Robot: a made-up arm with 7 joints.
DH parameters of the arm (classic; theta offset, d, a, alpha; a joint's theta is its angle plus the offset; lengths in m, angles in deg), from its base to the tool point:
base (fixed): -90 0.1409 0 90
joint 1: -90 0.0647 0.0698 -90
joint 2: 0 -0.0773 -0.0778 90
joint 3: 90 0.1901 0.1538 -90
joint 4: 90 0.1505 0.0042 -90
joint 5: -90 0.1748 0.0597 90
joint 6: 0 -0.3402 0.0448 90
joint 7: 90 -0.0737 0.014 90
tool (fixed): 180 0.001 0 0
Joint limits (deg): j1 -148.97..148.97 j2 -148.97..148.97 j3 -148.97..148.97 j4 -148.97..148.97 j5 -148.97..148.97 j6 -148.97..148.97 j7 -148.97..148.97
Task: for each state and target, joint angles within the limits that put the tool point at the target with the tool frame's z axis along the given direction. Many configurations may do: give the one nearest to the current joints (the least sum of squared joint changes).
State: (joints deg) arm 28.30 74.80 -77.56 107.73 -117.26 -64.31 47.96
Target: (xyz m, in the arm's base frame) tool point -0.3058 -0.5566 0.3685 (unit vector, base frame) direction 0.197 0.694 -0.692
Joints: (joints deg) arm 81.31 39.17 -64.20 66.02 -145.39 -85.50 77.48
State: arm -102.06 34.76 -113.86 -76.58 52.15 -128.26 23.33
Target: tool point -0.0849 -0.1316 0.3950 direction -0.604 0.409 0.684
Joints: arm -120.70 37.26 -133.19 -28.56 73.23 -128.34 2.03
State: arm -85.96 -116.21 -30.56 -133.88 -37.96 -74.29 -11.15
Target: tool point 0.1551 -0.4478 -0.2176 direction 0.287 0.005 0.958
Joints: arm -82.87 -65.51 -9.04 -148.97 -18.56 -69.52 26.48
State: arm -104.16 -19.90 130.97 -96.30 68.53 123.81 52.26
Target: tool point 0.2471 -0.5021 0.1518 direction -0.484 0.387 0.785
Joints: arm -147.06 -68.14 146.84 -132.82 44.18 81.40 76.53
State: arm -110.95 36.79 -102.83 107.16 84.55 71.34 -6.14
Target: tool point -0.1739 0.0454 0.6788 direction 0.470 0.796 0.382
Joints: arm -136.55 54.43 -109.96 133.65 82.80 101.58 37.96
